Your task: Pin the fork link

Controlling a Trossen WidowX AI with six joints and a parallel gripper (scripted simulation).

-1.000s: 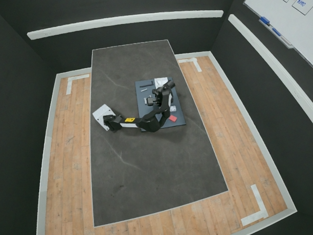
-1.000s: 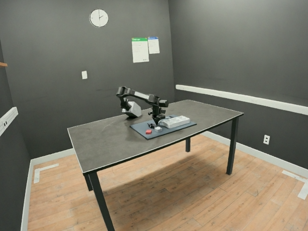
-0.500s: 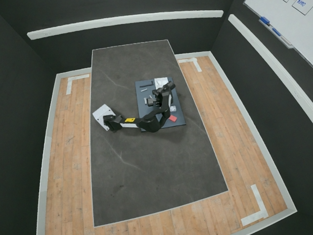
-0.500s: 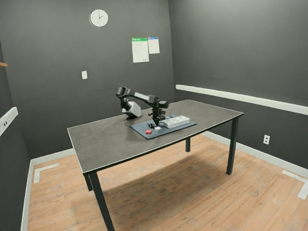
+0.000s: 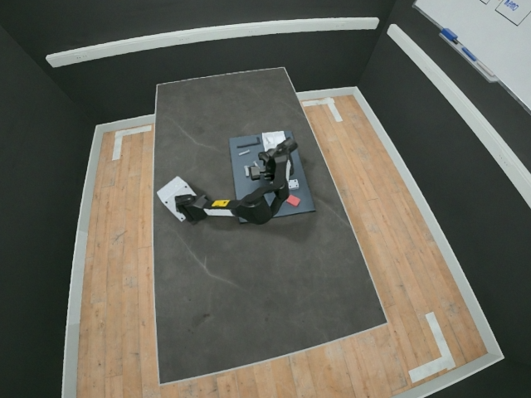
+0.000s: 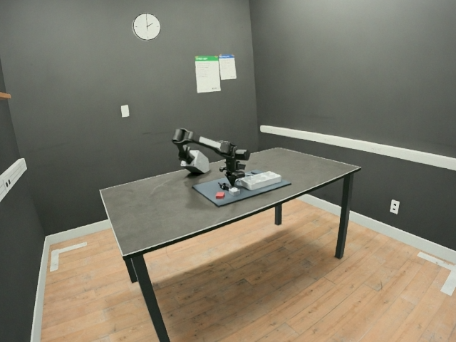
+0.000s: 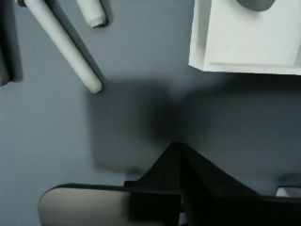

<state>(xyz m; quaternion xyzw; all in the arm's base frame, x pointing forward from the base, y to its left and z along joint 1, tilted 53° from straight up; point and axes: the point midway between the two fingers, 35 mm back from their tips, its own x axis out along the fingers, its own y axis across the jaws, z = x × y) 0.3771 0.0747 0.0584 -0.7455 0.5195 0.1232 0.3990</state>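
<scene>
Right now my hand is 50 mm to the left of the eye plate and 30 mm above it. The rest, counted from my hand: grey block 80 mm ahead, 70 mm to the right, 20 mm below; red block 140 mm to the right, 50 mm ahead, 30 mm below; blue-grey mat 50 mm to the left, 40 mm below, 10 mm ahead.
</scene>
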